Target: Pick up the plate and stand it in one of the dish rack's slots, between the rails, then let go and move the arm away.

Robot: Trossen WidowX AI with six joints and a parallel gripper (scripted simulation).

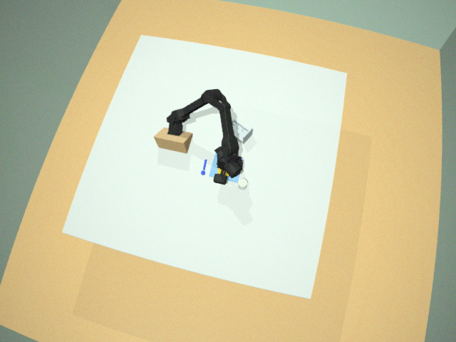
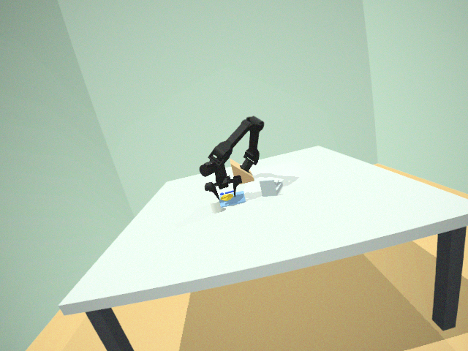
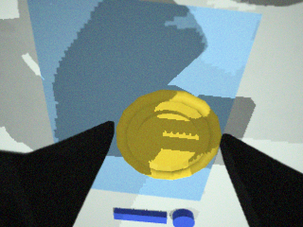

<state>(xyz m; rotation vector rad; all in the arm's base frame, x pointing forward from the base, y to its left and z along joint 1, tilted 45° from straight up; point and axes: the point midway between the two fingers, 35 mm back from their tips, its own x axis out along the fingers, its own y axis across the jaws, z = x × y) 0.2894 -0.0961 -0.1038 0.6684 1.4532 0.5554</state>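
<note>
My gripper tip is now 2 cm to the right of the light blue mat and 1 cm above it. Also, from my gripper tip: white cup 10 cm ahead, 6 cm to the right, 2 cm above; yellow plate 1 cm above; blue spoon 11 cm behind.
</note>
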